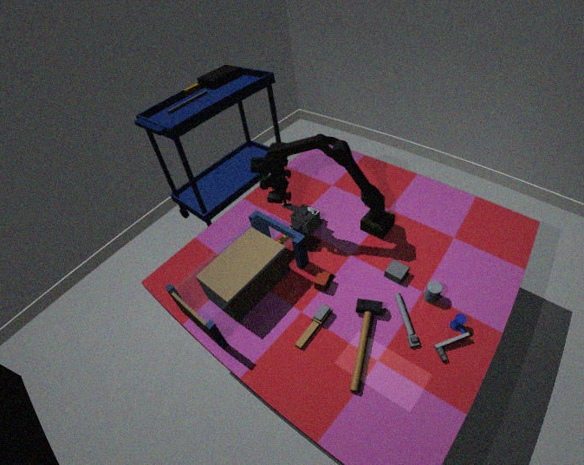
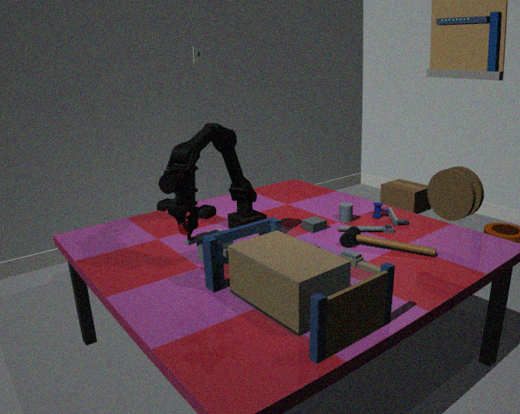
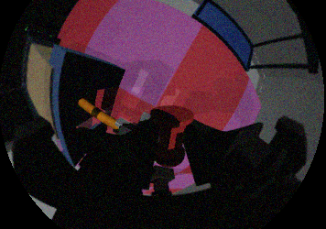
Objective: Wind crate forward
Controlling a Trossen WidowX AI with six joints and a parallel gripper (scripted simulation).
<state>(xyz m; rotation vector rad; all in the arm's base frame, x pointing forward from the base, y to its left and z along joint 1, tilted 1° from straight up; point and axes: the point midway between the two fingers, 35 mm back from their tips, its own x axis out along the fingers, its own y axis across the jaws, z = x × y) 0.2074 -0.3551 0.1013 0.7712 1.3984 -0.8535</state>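
Now: gripper tip 5 cm to the right of the red-knobbed winch handle, 2 cm above it and 1 cm past it. The rest, counted from my gripper tip: frame 14 cm ahead, 12 cm to the left, 2 cm below; then red knob 1 cm to the left, 1 cm behind, 1 cm above; then grey winch 10 cm to the left, 9 cm below, 4 cm behind.
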